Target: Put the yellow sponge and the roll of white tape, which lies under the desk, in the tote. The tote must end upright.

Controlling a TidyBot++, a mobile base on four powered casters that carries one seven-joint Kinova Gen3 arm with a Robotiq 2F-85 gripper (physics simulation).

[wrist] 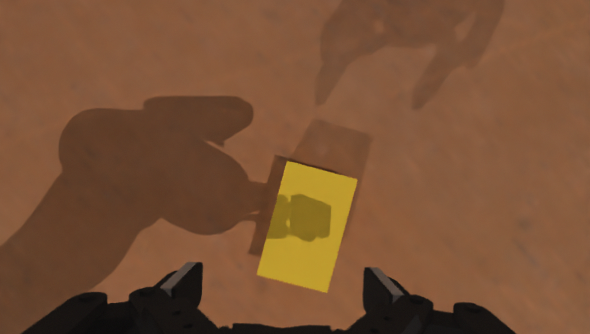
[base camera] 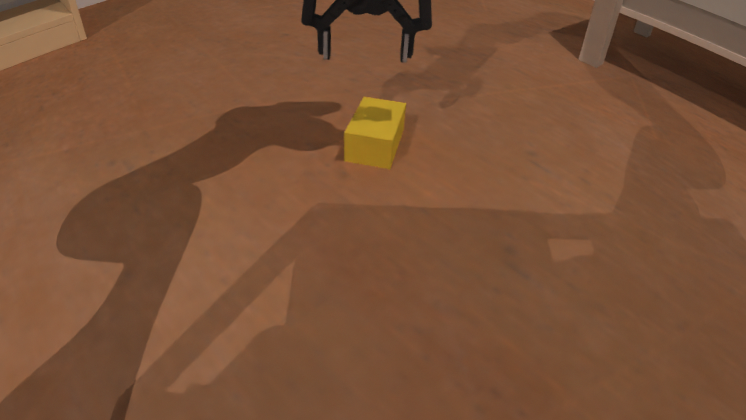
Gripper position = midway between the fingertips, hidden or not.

In view: my gripper (base camera: 365,58) and a yellow sponge (base camera: 372,137).
The yellow sponge also shows in the wrist view (wrist: 312,206). My gripper is seen too in the wrist view (wrist: 283,283).
